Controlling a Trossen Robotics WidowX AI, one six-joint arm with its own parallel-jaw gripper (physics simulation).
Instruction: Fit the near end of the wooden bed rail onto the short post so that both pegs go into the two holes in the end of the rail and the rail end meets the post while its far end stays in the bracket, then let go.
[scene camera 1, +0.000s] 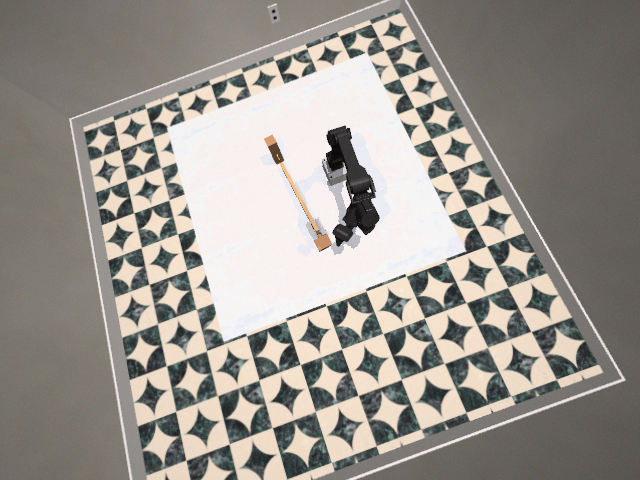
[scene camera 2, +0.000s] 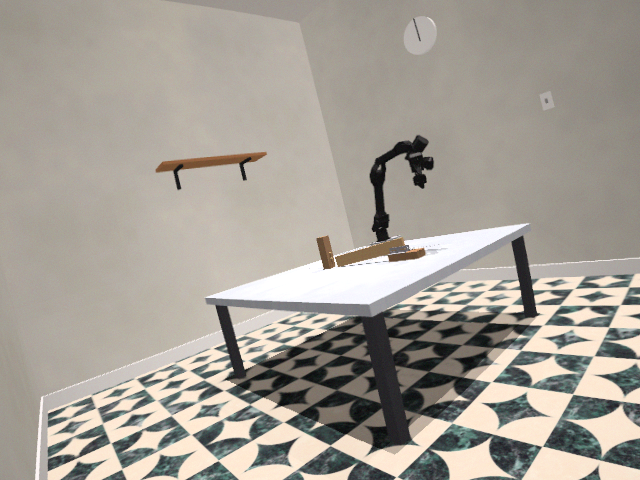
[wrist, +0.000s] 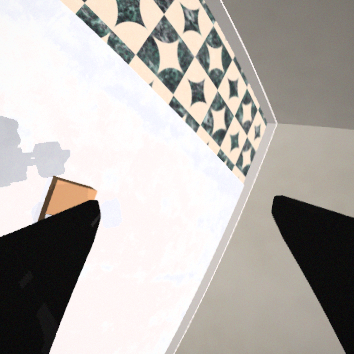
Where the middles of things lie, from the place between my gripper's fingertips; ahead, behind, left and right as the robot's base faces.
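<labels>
Where is my gripper now? Measured from the wooden bed rail (scene camera 2: 382, 249), my gripper is 110 mm short of it and 340 mm to the left of it, and it is also 280 mm above the rail.
</labels>
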